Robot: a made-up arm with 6 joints.
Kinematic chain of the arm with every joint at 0, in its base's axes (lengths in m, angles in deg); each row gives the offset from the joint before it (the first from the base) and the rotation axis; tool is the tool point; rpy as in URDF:
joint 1: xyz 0 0 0.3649 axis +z
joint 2: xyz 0 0 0 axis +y
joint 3: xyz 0.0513 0 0.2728 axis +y
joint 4: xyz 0.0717 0 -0.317 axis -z
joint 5: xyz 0 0 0 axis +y
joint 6: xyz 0.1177 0 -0.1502 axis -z
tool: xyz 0 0 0 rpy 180 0 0
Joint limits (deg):
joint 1: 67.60..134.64
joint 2: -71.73..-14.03
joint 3: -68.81..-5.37
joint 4: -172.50..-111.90
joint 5: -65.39..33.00
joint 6: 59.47..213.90
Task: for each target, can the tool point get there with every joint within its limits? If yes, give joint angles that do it. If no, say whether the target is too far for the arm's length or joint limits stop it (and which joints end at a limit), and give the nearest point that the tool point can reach.
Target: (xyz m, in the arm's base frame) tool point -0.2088 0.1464 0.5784
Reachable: yes | joints 107.66 -38.75 -52.59 -125.66 -47.18 140.12
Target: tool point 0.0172 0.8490 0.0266
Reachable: no: too far | nearest point 0.0081 0.4004 0.3456 | short by 0.550 m
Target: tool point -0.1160 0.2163 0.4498
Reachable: yes | joints 84.94 -46.31 -28.80 -130.08 -29.13 105.07
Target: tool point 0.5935 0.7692 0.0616
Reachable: no: too far | nearest point 0.1578 0.3885 0.3768 | short by 0.659 m
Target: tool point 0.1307 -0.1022 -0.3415
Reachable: no: joint limits stop it (at a limit: joint 1, joint 2, joint 3, joint 4) | nearest point 0.0293 0.1073 0.1822 | short by 0.573 m
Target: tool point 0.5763 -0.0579 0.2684
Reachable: no: joint limits stop it (at a limit: joint 1, joint 3, joint 4, joint 5) | nearest point 0.0882 0.2198 0.2273 | short by 0.563 m
